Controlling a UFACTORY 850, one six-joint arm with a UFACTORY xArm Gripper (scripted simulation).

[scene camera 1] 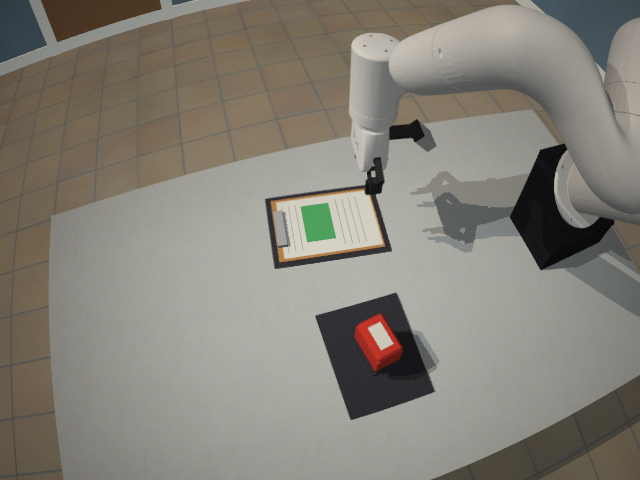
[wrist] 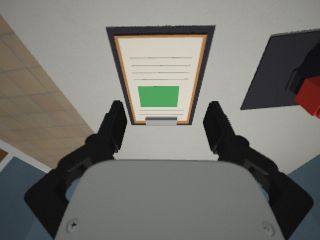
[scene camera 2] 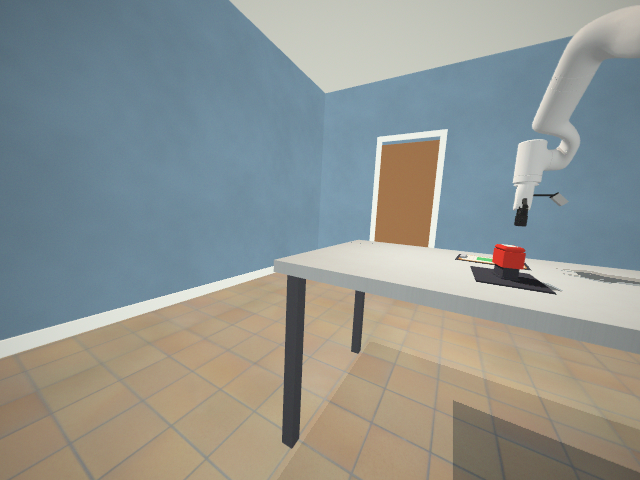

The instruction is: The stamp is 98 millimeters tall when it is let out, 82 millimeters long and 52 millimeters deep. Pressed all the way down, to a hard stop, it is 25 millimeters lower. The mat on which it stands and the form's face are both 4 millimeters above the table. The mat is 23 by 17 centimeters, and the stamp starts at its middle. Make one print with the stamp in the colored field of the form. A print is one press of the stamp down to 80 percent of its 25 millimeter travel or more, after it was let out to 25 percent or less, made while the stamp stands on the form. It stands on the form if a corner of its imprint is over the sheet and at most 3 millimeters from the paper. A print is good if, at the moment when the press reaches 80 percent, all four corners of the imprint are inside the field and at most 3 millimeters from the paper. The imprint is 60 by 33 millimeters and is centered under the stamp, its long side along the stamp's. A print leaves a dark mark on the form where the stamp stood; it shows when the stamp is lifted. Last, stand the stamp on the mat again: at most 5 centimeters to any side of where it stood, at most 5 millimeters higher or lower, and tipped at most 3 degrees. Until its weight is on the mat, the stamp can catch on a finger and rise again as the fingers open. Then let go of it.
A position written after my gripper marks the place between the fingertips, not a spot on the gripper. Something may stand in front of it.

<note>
In view: my gripper (scene camera 1: 367, 174), a red stamp (scene camera 2: 508, 259), a form (scene camera 1: 320, 226) and a mat (scene camera 1: 357, 384).
My gripper is seen too in the wrist view (wrist: 165, 111) and in scene camera 2 (scene camera 2: 519, 225). The form is seen too in the wrist view (wrist: 161, 68). The mat is seen too in scene camera 2 (scene camera 2: 528, 282).
</note>
